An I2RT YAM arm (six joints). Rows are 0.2 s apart.
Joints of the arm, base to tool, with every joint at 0 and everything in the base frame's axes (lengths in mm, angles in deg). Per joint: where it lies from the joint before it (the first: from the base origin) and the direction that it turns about. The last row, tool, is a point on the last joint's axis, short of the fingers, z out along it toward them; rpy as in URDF.
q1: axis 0 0 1 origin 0 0 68
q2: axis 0 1 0 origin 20 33.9 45.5
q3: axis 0 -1 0 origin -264 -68.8 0
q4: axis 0 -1 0 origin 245 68.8 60
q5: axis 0 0 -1 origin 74 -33.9 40.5
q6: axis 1 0 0 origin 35.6 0 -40.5
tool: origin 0 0 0 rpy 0 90 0
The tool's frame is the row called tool.
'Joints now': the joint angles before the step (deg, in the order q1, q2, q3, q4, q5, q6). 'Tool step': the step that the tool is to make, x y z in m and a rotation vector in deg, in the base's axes. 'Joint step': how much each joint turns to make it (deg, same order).
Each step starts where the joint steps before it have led.
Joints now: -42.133 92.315 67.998 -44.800 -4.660 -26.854
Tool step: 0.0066 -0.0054 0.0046 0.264 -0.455 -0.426
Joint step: 0.042 1.585 2.701 -0.903 -0.300 0.618
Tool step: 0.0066 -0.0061 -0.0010 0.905 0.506 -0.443
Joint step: -0.035 2.304 2.432 -1.067 -0.167 0.501
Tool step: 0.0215 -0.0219 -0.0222 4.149 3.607 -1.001
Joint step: -0.325 9.399 6.867 -2.850 -0.410 0.841
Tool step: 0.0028 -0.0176 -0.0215 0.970 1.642 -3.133
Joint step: -1.602 4.695 1.425 1.534 0.774 1.391
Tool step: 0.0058 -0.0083 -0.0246 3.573 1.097 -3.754
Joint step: -0.382 4.717 1.115 0.661 -1.082 3.678
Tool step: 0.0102 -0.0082 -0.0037 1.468 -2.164 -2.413
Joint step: 0.000 2.665 2.975 0.550 -2.080 2.862
